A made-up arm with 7 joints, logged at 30 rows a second.
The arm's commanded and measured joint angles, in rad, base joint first. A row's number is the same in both.
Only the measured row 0 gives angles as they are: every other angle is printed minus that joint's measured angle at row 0.
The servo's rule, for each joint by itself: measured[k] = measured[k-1] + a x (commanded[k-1-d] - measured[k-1]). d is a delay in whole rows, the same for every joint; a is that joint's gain. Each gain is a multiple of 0.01, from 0.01 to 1. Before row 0 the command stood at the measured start. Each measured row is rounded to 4 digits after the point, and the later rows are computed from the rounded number. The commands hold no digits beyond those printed.
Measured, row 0:
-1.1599, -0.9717, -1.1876, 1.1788, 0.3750, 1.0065, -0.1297
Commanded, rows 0 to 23:
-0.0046, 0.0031, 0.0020, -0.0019, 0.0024, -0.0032, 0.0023
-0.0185, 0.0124, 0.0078, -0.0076, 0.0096, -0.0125, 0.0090
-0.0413, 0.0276, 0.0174, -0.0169, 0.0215, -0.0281, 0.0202
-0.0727, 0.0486, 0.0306, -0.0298, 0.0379, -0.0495, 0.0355
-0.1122, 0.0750, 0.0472, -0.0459, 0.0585, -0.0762, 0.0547
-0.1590, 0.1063, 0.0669, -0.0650, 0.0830, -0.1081, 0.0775
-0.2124, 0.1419, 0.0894, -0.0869, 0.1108, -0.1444, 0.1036
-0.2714, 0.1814, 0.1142, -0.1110, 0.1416, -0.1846, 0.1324
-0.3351, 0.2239, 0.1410, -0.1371, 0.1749, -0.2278, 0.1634
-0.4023, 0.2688, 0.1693, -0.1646, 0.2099, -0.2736, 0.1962
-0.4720, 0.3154, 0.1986, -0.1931, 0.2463, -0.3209, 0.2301
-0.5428, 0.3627, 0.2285, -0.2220, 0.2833, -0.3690, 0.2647
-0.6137, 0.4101, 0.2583, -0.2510, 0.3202, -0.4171, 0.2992
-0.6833, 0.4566, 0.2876, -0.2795, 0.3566, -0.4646, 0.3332
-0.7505, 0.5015, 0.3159, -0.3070, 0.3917, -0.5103, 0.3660
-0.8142, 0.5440, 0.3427, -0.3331, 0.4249, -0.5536, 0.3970
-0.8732, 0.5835, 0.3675, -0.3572, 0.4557, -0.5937, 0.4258
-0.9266, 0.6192, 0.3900, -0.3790, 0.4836, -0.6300, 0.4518
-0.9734, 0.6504, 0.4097, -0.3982, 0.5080, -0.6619, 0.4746
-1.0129, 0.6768, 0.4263, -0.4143, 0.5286, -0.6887, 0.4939
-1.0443, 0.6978, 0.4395, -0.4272, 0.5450, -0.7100, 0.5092
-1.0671, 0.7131, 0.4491, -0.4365, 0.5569, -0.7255, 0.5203
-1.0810, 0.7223, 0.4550, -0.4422, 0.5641, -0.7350, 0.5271
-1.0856, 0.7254, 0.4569, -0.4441, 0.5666, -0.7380, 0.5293
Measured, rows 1 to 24:
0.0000, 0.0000, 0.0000, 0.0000, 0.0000, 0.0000, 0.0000
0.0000, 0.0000, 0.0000, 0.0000, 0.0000, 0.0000, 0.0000
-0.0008, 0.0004, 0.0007, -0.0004, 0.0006, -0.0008, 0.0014
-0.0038, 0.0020, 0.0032, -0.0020, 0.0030, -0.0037, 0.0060
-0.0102, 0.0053, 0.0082, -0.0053, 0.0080, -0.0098, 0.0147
-0.0208, 0.0109, 0.0160, -0.0107, 0.0161, -0.0197, 0.0274
-0.0363, 0.0192, 0.0269, -0.0184, 0.0275, -0.0338, 0.0441
-0.0572, 0.0305, 0.0409, -0.0287, 0.0425, -0.0524, 0.0645
-0.0836, 0.0450, 0.0579, -0.0415, 0.0609, -0.0754, 0.0884
-0.1155, 0.0627, 0.0776, -0.0568, 0.0827, -0.1027, 0.1152
-0.1528, 0.0837, 0.0998, -0.0745, 0.1076, -0.1340, 0.1446
-0.1952, 0.1078, 0.1241, -0.0943, 0.1352, -0.1689, 0.1761
-0.2423, 0.1348, 0.1502, -0.1160, 0.1652, -0.2069, 0.2090
-0.2934, 0.1644, 0.1776, -0.1393, 0.1971, -0.2474, 0.2430
-0.3479, 0.1963, 0.2058, -0.1639, 0.2303, -0.2898, 0.2773
-0.4049, 0.2301, 0.2344, -0.1893, 0.2644, -0.3335, 0.3114
-0.4637, 0.2654, 0.2629, -0.2152, 0.2988, -0.3777, 0.3447
-0.5233, 0.3016, 0.2908, -0.2411, 0.3328, -0.4217, 0.3766
-0.5828, 0.3382, 0.3176, -0.2666, 0.3660, -0.4647, 0.4066
-0.6412, 0.3747, 0.3429, -0.2913, 0.3978, -0.5060, 0.4342
-0.6977, 0.4105, 0.3663, -0.3148, 0.4276, -0.5450, 0.4588
-0.7513, 0.4451, 0.3873, -0.3367, 0.4549, -0.5809, 0.4802
-0.8011, 0.4780, 0.4056, -0.3566, 0.4792, -0.6132, 0.4979
-0.8463, 0.5086, 0.4208, -0.3742, 0.5002, -0.6413, 0.5116
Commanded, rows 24 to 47:
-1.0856, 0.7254, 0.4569, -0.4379, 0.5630, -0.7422, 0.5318
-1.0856, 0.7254, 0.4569, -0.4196, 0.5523, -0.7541, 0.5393
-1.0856, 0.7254, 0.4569, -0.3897, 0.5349, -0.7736, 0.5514
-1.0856, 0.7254, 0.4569, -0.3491, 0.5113, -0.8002, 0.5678
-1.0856, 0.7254, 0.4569, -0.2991, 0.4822, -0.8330, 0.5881
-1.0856, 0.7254, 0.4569, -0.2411, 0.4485, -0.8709, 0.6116
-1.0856, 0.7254, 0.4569, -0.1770, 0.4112, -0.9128, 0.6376
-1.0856, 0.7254, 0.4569, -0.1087, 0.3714, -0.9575, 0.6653
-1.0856, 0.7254, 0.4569, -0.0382, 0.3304, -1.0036, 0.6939
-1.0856, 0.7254, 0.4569, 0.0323, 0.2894, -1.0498, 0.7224
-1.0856, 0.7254, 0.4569, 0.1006, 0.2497, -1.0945, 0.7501
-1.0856, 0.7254, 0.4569, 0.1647, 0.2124, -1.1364, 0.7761
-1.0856, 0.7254, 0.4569, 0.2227, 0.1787, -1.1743, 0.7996
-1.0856, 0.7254, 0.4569, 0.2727, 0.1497, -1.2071, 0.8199
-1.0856, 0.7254, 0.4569, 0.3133, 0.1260, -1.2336, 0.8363
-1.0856, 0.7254, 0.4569, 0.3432, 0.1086, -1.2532, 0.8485
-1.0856, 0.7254, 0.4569, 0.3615, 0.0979, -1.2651, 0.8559
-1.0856, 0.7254, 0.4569, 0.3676, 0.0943, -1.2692, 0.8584
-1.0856, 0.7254, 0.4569, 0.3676, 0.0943, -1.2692, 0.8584
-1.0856, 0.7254, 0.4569, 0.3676, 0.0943, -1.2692, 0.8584
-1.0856, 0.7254, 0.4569, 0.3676, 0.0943, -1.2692, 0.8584
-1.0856, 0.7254, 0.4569, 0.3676, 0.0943, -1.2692, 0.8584
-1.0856, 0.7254, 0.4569, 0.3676, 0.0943, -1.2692, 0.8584
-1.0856, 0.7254, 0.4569, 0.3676, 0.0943, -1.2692, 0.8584
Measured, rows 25 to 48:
-0.8862, 0.5364, 0.4328, -0.3892, 0.5175, -0.6647, 0.5211
-0.9201, 0.5610, 0.4412, -0.4013, 0.5308, -0.6830, 0.5261
-0.9482, 0.5824, 0.4467, -0.4094, 0.5395, -0.6978, 0.5296
-0.9716, 0.6010, 0.4503, -0.4116, 0.5430, -0.7119, 0.5355
-0.9910, 0.6172, 0.4526, -0.4068, 0.5408, -0.7273, 0.5452
-1.0071, 0.6313, 0.4541, -0.3941, 0.5328, -0.7455, 0.5590
-1.0204, 0.6435, 0.4551, -0.3732, 0.5191, -0.7674, 0.5768
-1.0315, 0.6541, 0.4557, -0.3441, 0.5000, -0.7933, 0.5980
-1.0407, 0.6634, 0.4561, -0.3073, 0.4760, -0.8232, 0.6222
-1.0483, 0.6715, 0.4564, -0.2636, 0.4478, -0.8568, 0.6485
-1.0546, 0.6785, 0.4566, -0.2140, 0.4161, -0.8935, 0.6762
-1.0599, 0.6846, 0.4567, -0.1598, 0.3819, -0.9326, 0.7044
-1.0643, 0.6899, 0.4568, -0.1025, 0.3462, -0.9731, 0.7323
-1.0679, 0.6945, 0.4568, -0.0437, 0.3101, -1.0139, 0.7590
-1.0709, 0.6985, 0.4568, 0.0149, 0.2746, -1.0540, 0.7838
-1.0734, 0.7020, 0.4568, 0.0716, 0.2409, -1.0923, 0.8058
-1.0755, 0.7050, 0.4568, 0.1248, 0.2099, -1.1276, 0.8244
-1.0772, 0.7077, 0.4568, 0.1728, 0.1825, -1.1590, 0.8391
-1.0786, 0.7100, 0.4568, 0.2143, 0.1597, -1.1855, 0.8493
-1.0798, 0.7120, 0.4568, 0.2480, 0.1420, -1.2064, 0.8549
-1.0808, 0.7137, 0.4568, 0.2743, 0.1291, -1.2221, 0.8570
-1.0816, 0.7152, 0.4568, 0.2948, 0.1197, -1.2339, 0.8579
-1.0823, 0.7165, 0.4568, 0.3108, 0.1128, -1.2427, 0.8582
-1.0829, 0.7177, 0.4568, 0.3233, 0.1078, -1.2493, 0.8583

